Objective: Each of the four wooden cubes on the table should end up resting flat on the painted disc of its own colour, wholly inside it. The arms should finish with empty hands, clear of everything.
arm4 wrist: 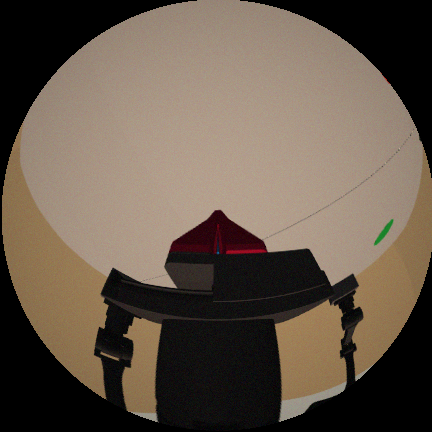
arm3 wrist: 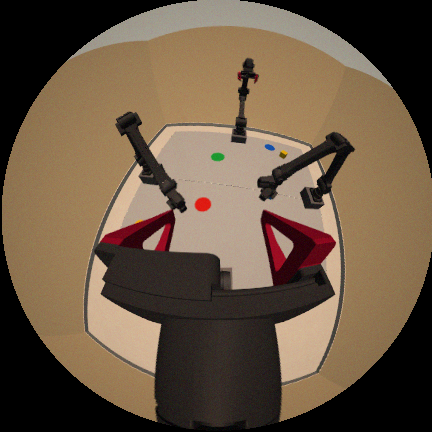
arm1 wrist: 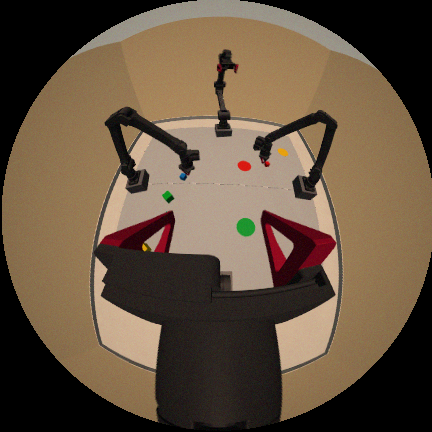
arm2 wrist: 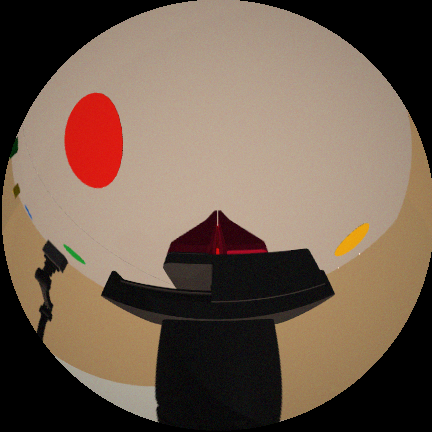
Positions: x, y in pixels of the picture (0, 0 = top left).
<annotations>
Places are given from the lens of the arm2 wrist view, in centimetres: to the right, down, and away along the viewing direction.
red disc (arm2 wrist: 93, 143): -12, -7, 7
</annotations>
